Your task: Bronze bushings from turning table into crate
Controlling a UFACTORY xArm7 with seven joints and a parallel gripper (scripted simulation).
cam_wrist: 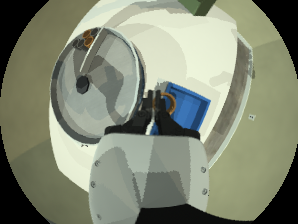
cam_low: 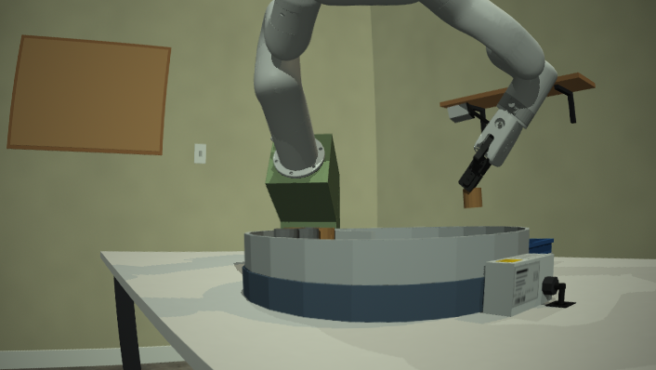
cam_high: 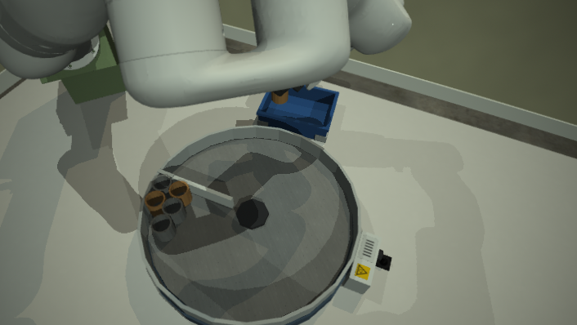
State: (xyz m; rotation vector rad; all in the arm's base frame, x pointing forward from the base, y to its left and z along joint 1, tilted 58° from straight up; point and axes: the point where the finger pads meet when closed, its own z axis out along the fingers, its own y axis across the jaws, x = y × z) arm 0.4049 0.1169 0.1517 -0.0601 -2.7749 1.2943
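Right now my hand is 50 mm short of the blue crate, 80 mm to the right of it and 150 mm above it. From my hand the other things lie so: round turning table (50 mm behind, 250 mm to the right, 120 mm below).
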